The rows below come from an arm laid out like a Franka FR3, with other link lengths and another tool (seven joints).
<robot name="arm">
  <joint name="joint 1" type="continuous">
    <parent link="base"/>
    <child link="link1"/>
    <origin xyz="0 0 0.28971" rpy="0 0 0"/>
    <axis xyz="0 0 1"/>
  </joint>
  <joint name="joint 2" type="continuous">
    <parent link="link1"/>
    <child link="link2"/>
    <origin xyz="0 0 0" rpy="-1.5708 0 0"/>
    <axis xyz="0 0 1"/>
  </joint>
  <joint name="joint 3" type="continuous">
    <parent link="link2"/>
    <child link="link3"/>
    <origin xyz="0 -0.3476 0" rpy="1.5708 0 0"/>
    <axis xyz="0 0 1"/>
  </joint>
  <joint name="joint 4" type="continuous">
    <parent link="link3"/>
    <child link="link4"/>
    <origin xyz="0.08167 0 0" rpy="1.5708 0 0"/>
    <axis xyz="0 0 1"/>
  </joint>
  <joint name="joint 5" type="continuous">
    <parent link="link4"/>
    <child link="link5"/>
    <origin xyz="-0.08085 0.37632 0" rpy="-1.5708 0 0"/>
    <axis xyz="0 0 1"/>
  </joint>
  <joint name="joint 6" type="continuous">
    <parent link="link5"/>
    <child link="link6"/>
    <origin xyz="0 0 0" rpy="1.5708 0 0"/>
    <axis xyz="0 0 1"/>
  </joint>
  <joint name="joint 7" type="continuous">
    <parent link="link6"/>
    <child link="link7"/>
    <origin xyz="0.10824 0 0" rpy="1.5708 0 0"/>
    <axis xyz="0 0 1"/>
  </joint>
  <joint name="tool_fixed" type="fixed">
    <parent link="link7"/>
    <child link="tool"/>
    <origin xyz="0.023 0.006 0.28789" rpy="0.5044 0 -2.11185"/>
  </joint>
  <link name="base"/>
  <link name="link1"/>
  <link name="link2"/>
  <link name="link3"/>
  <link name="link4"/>
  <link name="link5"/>
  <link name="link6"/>
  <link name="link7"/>
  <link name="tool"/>
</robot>
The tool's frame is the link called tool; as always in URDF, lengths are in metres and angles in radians. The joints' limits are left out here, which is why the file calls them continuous.
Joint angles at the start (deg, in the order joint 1, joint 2, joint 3, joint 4, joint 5, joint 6, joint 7):
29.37 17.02 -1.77 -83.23 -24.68 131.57 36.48
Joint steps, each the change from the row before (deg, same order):
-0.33 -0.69 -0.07 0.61 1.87 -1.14 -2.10
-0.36 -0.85 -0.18 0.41 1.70 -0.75 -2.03
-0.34 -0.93 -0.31 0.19 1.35 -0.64 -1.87
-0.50 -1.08 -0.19 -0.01 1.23 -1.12 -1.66
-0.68 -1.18 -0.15 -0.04 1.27 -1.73 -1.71
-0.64 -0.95 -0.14 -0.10 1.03 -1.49 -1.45
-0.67 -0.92 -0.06 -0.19 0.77 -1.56 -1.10
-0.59 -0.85 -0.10 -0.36 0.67 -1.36 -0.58
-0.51 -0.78 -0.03 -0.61 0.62 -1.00 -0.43
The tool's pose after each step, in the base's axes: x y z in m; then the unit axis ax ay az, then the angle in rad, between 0 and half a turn. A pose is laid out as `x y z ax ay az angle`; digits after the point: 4 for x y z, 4 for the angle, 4 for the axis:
0.7596 0.3142 0.4591 0.5101 0.8569 -0.0744 2.7973
0.7578 0.3081 0.4708 0.5062 0.8595 -0.0712 2.8047
0.7561 0.3002 0.4821 0.5029 0.8616 -0.0692 2.8078
0.7527 0.2896 0.4911 0.5014 0.8623 -0.0706 2.8159
0.7479 0.2758 0.4984 0.5008 0.8622 -0.0757 2.8299
0.7438 0.2633 0.5029 0.5003 0.8621 -0.0810 2.8430
0.7390 0.2508 0.5058 0.5010 0.8610 -0.0874 2.8570
0.7343 0.2390 0.5068 0.5042 0.8586 -0.0926 2.8733
0.7294 0.2300 0.5056 0.5063 0.8569 -0.0969 2.8895

